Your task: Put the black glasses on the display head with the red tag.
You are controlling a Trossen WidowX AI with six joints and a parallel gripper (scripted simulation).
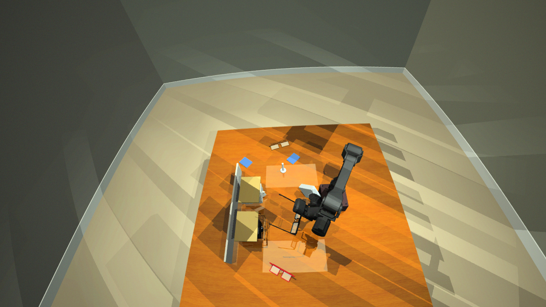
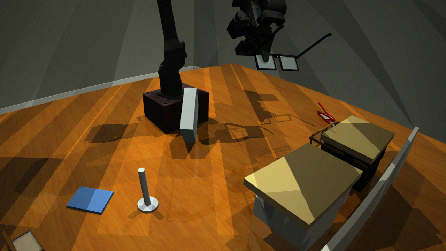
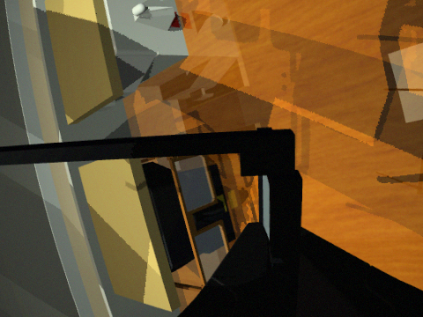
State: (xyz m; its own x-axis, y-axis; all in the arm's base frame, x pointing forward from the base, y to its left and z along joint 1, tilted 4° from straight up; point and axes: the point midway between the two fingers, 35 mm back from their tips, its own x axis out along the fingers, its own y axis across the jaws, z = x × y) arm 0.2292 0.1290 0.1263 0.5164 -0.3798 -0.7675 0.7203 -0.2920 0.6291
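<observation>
The pale head is 21 cm ahead of my gripper tip, 22 cm to the right of it and 15 cm below it. The rest, counted from my gripper tip: dark head (25 cm ahead, 1 cm to the right, 15 cm below); then white rail (35 cm ahead, 14 cm to the right, 15 cm below); then white block (11 cm behind, 16 cm to the right, 13 cm below).
</observation>
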